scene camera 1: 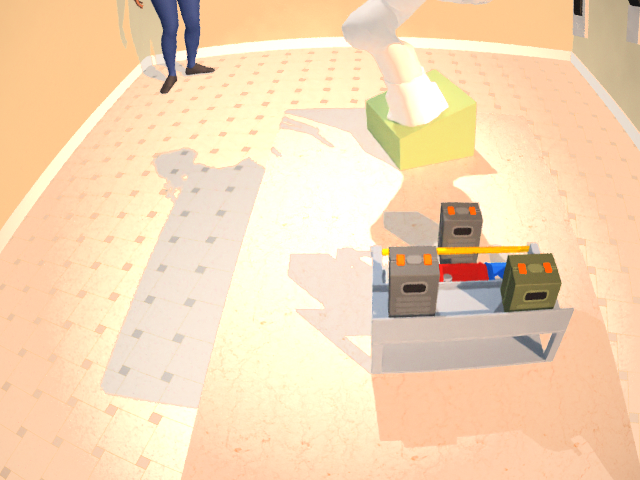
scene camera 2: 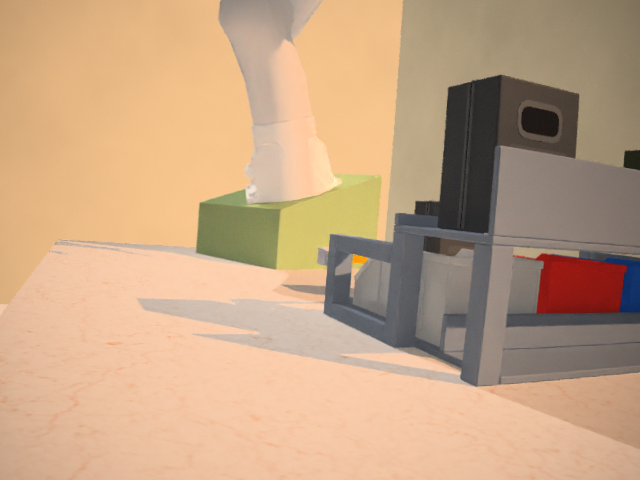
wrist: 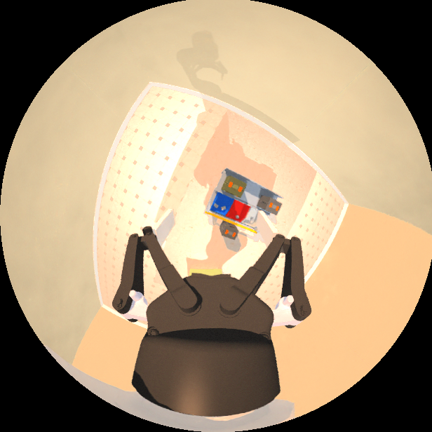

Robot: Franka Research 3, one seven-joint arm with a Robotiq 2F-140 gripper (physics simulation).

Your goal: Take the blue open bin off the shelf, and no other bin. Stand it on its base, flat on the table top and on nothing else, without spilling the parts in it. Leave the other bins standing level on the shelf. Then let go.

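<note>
The blue bin (scene camera 1: 496, 269) (scene camera 2: 632, 281) (wrist: 223, 198) stands on the lower level of the grey shelf (scene camera 1: 465, 328) (scene camera 2: 563, 196). Small grey parts show in it in the wrist view. It is at one end of the row, beside the red bin (scene camera 1: 463, 272) (scene camera 2: 581, 286) (wrist: 237, 210). A whitish bin (scene camera 2: 480, 279) (wrist: 250, 216) stands on the red bin's other side. In scene camera 1, the olive case and shelf hide part of the blue bin. My gripper (wrist: 215, 216) is open and empty, high above and away from the shelf. Neither scene view shows its fingers.
A yellow bar (scene camera 1: 485, 250) (scene camera 2: 359, 258) runs along the bins' open side. A grey case (scene camera 1: 459, 227) (wrist: 229, 230) stands on the table before it. Another grey case (scene camera 1: 413, 289) (wrist: 270, 202) and an olive case (scene camera 1: 532, 289) (wrist: 233, 185) stand on the shelf top. A person (scene camera 1: 178, 31) stands behind.
</note>
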